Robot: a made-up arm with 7 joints. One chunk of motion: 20 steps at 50 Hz.
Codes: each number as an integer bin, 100 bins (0 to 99) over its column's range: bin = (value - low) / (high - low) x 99, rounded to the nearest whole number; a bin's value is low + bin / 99 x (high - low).
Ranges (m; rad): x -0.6..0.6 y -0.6..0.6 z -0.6..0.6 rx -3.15..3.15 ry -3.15..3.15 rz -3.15..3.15
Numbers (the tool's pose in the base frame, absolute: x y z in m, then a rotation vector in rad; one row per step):
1: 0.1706 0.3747 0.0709 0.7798 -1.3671 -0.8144
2: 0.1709 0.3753 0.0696 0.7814 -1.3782 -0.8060
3: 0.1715 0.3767 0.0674 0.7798 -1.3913 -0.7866
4: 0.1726 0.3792 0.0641 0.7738 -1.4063 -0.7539
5: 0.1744 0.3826 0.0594 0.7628 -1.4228 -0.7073
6: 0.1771 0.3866 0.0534 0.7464 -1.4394 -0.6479
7: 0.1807 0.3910 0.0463 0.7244 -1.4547 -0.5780
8: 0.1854 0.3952 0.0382 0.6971 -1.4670 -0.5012
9: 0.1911 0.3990 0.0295 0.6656 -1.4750 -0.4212
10: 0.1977 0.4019 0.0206 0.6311 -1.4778 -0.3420
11: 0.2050 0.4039 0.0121 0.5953 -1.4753 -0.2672
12: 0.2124 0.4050 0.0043 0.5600 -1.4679 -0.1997
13: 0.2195 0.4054 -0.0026 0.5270 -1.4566 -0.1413
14: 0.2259 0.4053 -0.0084 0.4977 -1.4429 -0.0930
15: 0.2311 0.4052 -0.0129 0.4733 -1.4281 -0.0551
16: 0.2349 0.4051 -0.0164 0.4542 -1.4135 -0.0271
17: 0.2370 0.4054 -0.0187 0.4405 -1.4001 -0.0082
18: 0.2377 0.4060 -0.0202 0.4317 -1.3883 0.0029
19: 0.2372 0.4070 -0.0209 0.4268 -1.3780 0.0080
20: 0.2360 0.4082 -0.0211 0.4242 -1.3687 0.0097
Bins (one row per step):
1: 64 80 55 62 28 37
2: 64 80 55 62 28 37
3: 64 81 55 62 28 37
4: 64 81 55 62 27 38
5: 64 81 54 61 27 38
6: 64 81 54 61 27 39
7: 64 82 53 61 27 40
8: 65 82 53 60 26 42
9: 65 82 52 60 26 43
10: 66 83 51 59 26 44
11: 66 83 50 59 26 45
12: 67 83 50 58 26 46
13: 68 83 49 58 27 47
14: 68 83 49 57 27 48
15: 69 83 48 57 27 49
16: 69 83 48 57 27 49
17: 69 83 48 56 27 49
18: 69 83 48 56 28 50
19: 69 83 48 56 28 50
20: 69 83 48 56 28 50

